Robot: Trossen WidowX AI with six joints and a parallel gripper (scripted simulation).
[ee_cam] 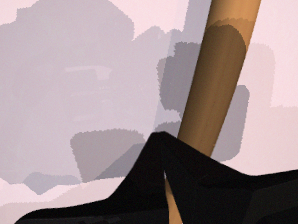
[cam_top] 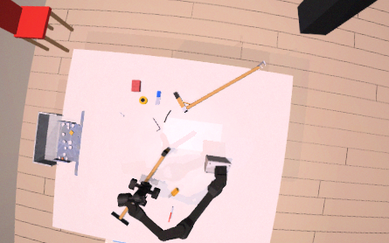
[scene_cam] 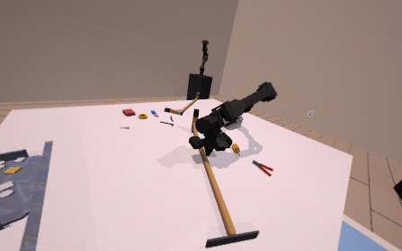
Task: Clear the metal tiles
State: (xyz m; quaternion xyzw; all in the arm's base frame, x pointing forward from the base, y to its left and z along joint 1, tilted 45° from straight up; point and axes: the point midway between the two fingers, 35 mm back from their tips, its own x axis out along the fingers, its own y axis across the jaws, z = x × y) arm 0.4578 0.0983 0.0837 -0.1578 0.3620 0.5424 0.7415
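Right now my gripper tip is 170 mm past the yellow tool and 60 mm to the right of it. The rest, counted from my gripper tip: hex key (370 mm to the right, 60 mm behind, 10 mm below); yellow ring (540 mm to the right, 30 mm ahead); blue-white piece (560 mm to the right, 70 mm behind, 10 mm below).
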